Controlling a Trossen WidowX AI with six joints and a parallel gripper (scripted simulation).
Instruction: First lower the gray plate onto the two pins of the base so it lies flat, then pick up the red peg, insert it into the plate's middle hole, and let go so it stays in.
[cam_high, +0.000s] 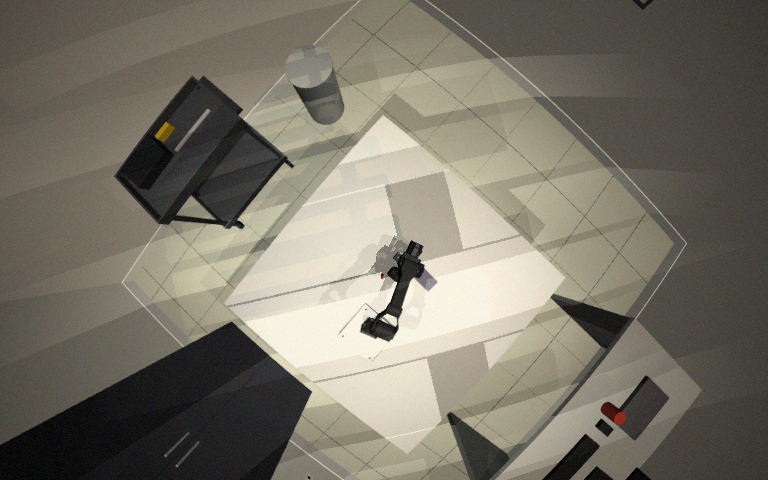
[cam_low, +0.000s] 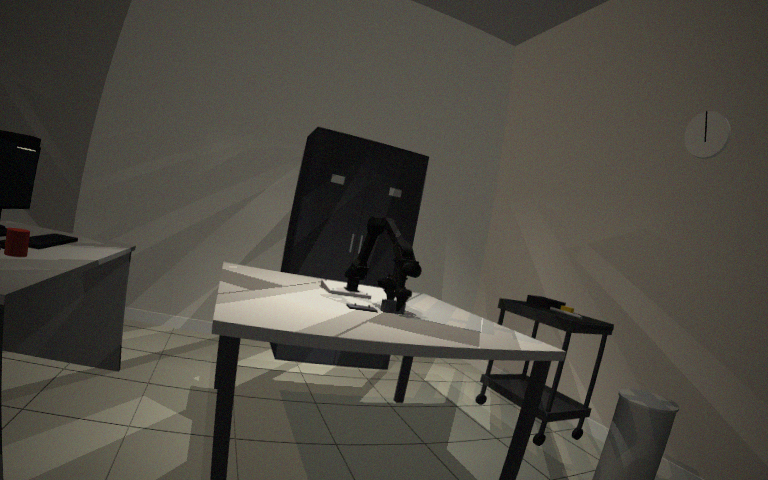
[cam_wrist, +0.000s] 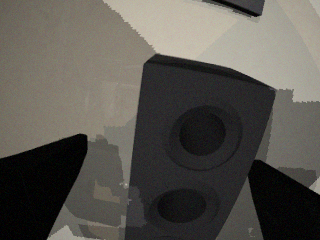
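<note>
The dark base is 14 cm to the right of my gripper tip, 2 cm behind it and 1 cm below it. From my gripper tip the other things lie so: gray plate (2 cm above); red peg (12 cm behind, 5 cm to the left, 2 cm above).
</note>
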